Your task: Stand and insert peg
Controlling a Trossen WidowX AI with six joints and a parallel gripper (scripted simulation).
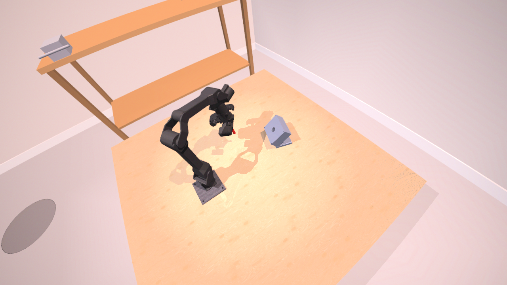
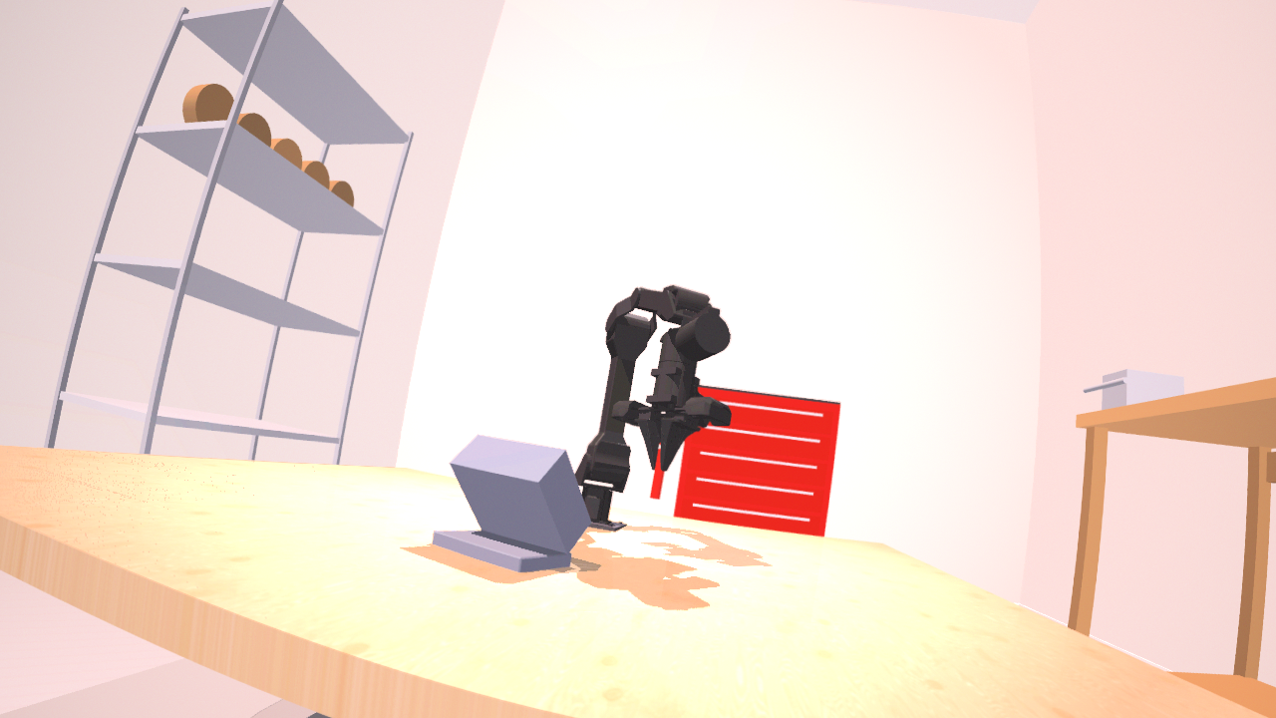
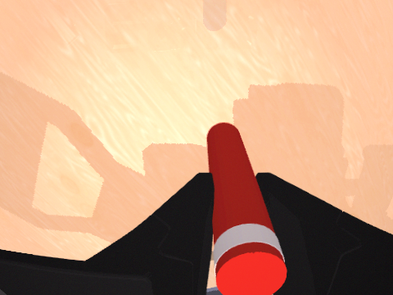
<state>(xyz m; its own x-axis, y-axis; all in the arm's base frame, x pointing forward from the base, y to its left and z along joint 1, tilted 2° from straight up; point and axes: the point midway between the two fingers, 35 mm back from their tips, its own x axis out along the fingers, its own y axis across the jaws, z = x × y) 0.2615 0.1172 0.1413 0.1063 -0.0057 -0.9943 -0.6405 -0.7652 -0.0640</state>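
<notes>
The grey sloped panel lies 190 mm ahead of my gripper tip, 150 mm to the right of it and 50 mm below it. The rest, counted from my gripper tip: red peg 20 mm above.
</notes>
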